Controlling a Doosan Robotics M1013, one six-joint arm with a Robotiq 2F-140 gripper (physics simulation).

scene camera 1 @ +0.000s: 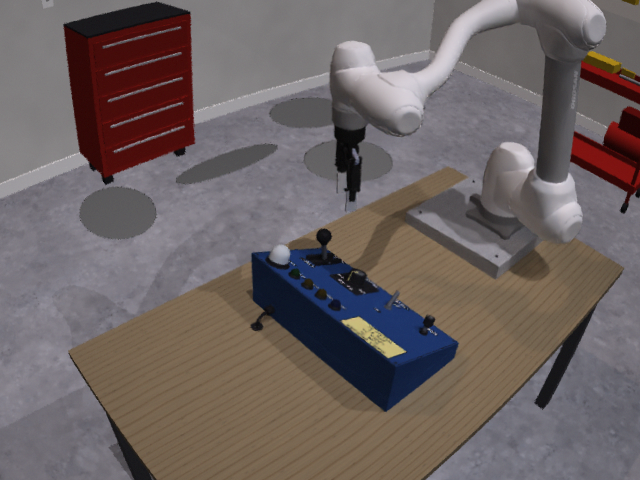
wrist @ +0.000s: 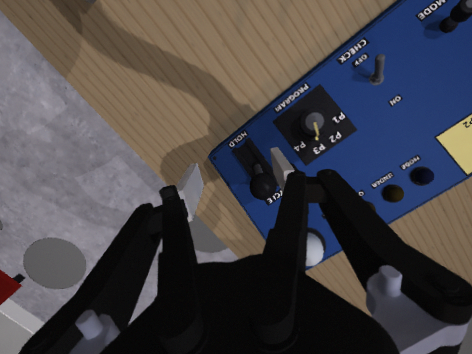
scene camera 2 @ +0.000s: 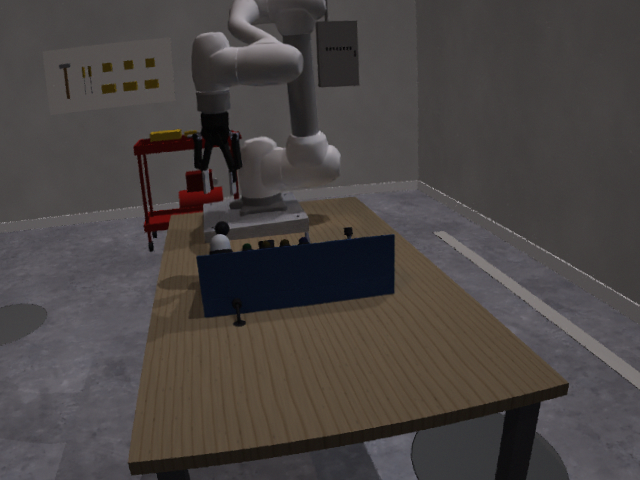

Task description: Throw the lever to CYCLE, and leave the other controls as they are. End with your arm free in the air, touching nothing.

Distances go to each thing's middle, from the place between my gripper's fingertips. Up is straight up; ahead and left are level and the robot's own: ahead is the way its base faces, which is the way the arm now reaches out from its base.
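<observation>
There's a blue control box (scene camera 2: 269,278) here, and my gripper is 14 cm short of it, 16 cm above it and 18 cm to the right of it.
</observation>
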